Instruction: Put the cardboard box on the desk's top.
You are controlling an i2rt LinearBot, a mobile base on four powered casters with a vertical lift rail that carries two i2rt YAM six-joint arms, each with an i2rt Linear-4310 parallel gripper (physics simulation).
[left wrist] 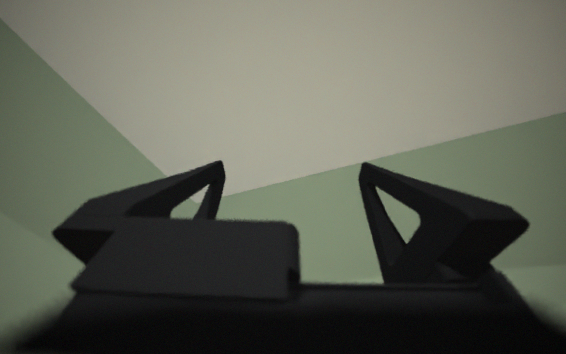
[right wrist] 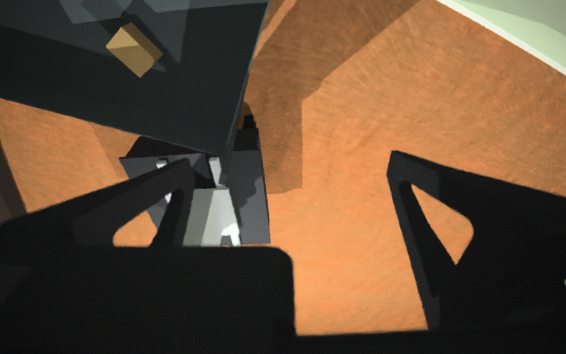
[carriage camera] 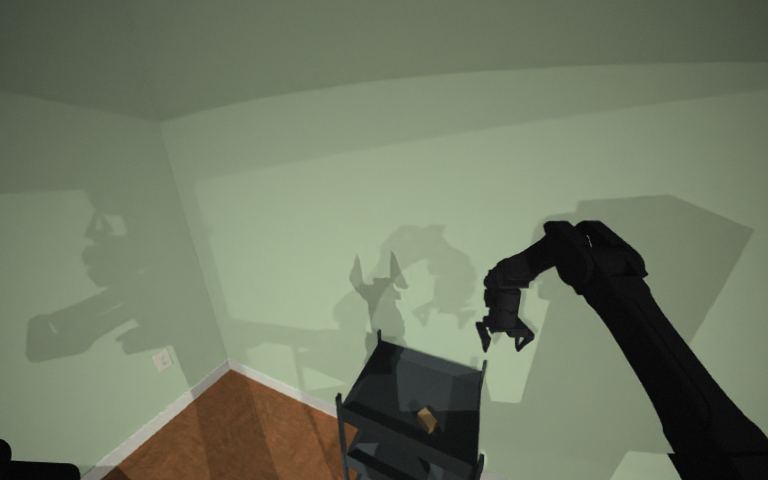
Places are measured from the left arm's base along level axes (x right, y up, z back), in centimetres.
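Where they show: left gripper, between the fingertips: (left wrist: pixel 291 169); right gripper, between the fingertips: (right wrist: pixel 289 165) (carriage camera: pixel 500 351).
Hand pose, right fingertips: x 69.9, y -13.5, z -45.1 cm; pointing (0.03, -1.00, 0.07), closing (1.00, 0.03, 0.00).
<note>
After its pixels a point has its place.
A small cardboard-coloured box (carriage camera: pixel 427 420) {x 49.5, y -41.2, z -43.1 cm} (right wrist: pixel 134 50) {x 50.3, y -41.1, z -44.5 cm} sits tilted to the view on the top shelf of a dark shelf unit (carriage camera: pixel 410 435) {x 43.7, y -44.3, z -40.5 cm} (right wrist: pixel 190 110) {x 54.5, y -44.3, z -33.5 cm}. My right gripper (carriage camera: pixel 501 346) {x 69.9, y -13.5, z -45.0 cm} (right wrist: pixel 289 165) {x 69.9, y -13.5, z -45.0 cm} is open and empty. It points down, above and to the right of the shelf unit in the carriage view; in the right wrist view the box is at the upper left, beyond the left finger. My left gripper (left wrist: pixel 291 169) {x -0.5, y 44.1, z -3.3 cm} is open and empty, facing the upper walls and ceiling. The desk does not show clearly in these views.
The shelf unit has corner posts (carriage camera: pixel 340 435) {x 19.8, y -51.3, z -44.5 cm} that rise above its top shelf, and a lower shelf (carriage camera: pixel 390 452) {x 37.7, y -70.9, z -49.5 cm}. Green walls (carriage camera: pixel 271 226) {x -18.8, y 8.9, z -99.7 cm} meet behind it, above a wood floor (carriage camera: pixel 237 430) {x -51.2, y -110.5, z -80.8 cm}. Grey and white parts of the robot's base (right wrist: pixel 212 215) {x 42.2, y -68.6, z 19.1 cm} show below the shelf's corner in the right wrist view.
</note>
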